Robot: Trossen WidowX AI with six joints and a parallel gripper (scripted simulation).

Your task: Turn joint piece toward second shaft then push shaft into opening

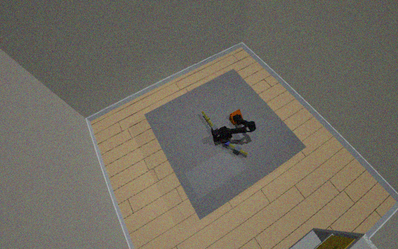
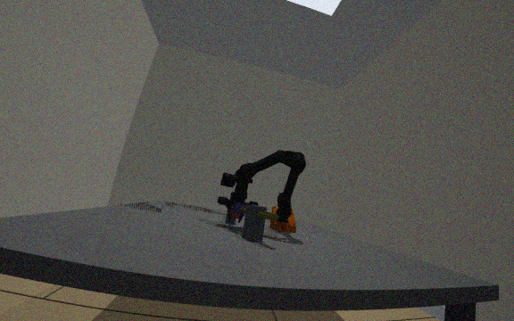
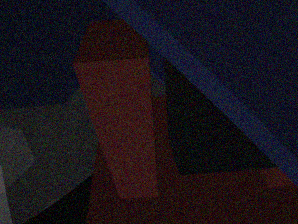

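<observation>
My gripper tip is 5 cm below the red joint piece.
</observation>
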